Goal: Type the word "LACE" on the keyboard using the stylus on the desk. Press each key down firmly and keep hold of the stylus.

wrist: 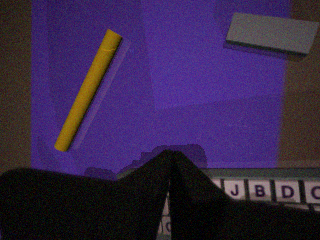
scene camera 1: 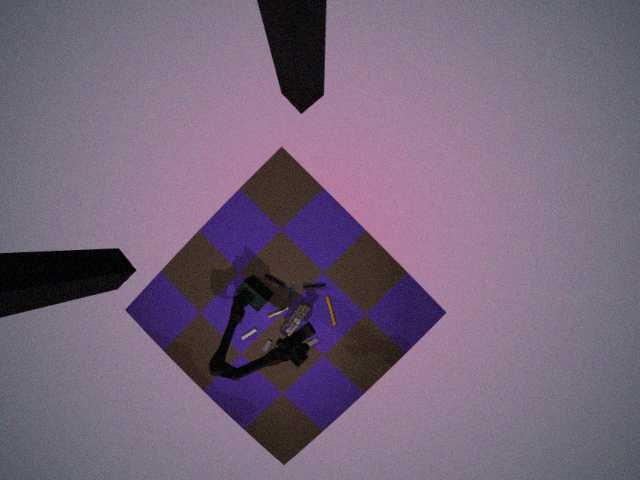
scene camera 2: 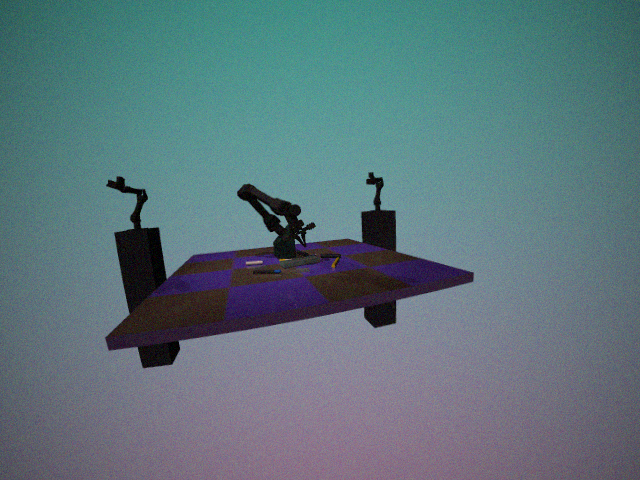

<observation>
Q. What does my gripper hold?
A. Nothing.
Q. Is my gripper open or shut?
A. Shut.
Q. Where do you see a yellow pencil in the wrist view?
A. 108, 47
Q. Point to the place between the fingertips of my gripper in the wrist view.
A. At 172, 158
</observation>
